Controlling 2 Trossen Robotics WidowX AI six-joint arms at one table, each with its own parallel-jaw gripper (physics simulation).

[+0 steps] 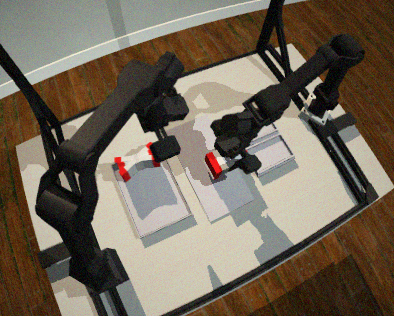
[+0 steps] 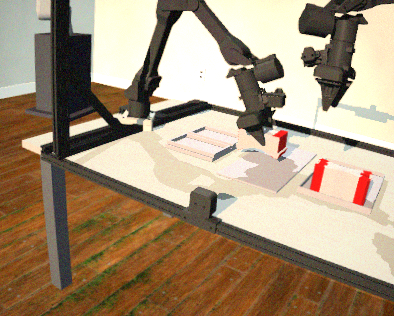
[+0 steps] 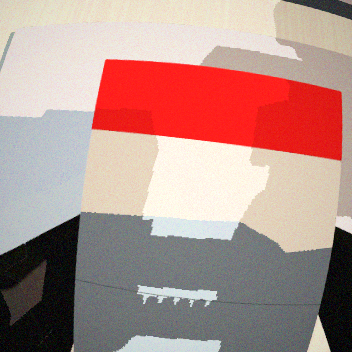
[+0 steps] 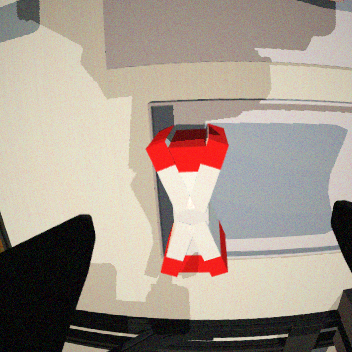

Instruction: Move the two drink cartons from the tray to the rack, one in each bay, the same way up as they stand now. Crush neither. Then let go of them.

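Places are measured from the left arm's base along level axes (x ahead, y left, z up), in metres.
Pixels of known places: left gripper, fingertip midpoint: (image 1: 222,162) (image 2: 268,141) (image 3: 202,224); right gripper, fingertip midpoint: (image 1: 154,136) (image 2: 329,109) (image 4: 216,221); left arm's base, link origin: (image 1: 317,108) (image 2: 138,115); right arm's base, link origin: (image 1: 98,272).
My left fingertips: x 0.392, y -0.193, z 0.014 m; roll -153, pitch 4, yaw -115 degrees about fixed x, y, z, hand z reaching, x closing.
Observation:
Ahead of a thing's pixels: the offset from my left fingertips to its top centre. "pt": to the spot under its first point. Level surfaces: height alone.
One drink carton @(pt dz +0.031, dx +0.035, dy -0.016 m) (image 1: 213,164) (image 2: 275,142) (image 3: 206,164), white with a red end band, is at the far edge of the flat pale mat @(dz -0.046 m) (image 1: 211,202) (image 2: 265,175) (image 3: 52,70). My left gripper (image 1: 231,162) (image 2: 258,135) is shut on it, with a finger on each side. I cannot tell whether the carton touches the mat. The second carton @(dz +0.024, dx +0.144, dy -0.220 m) (image 1: 133,160) (image 2: 333,180) (image 4: 190,199) has red ends and a pinched white middle. It lies at the far left corner of the tray @(dz -0.034, dx +0.188, dy -0.145 m) (image 1: 165,228) (image 2: 321,195) (image 4: 279,244). My right gripper (image 1: 164,148) (image 2: 328,100) is open and empty, high above it.
The two-bay rack @(dz -0.030, dx -0.162, dy +0.068 m) (image 1: 278,138) (image 2: 202,141) lies flat on the table, just beyond the left gripper and close beside the mat. Black frame rails run round the table's edge, with a small black block (image 2: 202,204) on the front rail.

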